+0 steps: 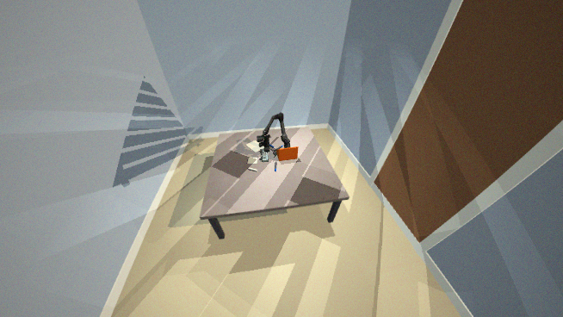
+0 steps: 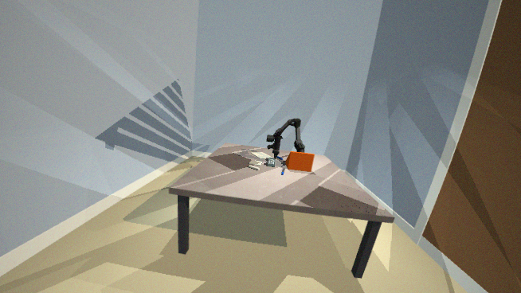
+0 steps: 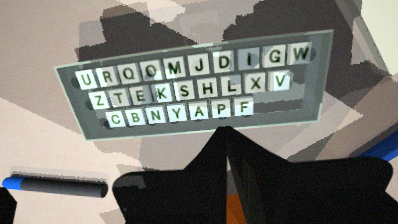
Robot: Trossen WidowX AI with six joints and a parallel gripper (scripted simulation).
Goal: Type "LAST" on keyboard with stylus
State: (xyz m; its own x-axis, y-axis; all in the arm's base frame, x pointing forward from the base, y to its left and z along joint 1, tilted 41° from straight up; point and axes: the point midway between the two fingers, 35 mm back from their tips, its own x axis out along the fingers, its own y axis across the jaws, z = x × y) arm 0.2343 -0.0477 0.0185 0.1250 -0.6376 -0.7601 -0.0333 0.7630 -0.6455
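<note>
Right now my gripper tip is 150 mm to the left of the blue stylus, 70 mm past it and 30 mm above it. Also, from my gripper tip: pale sheet 180 mm to the right, 150 mm ahead, 40 mm below.
</note>
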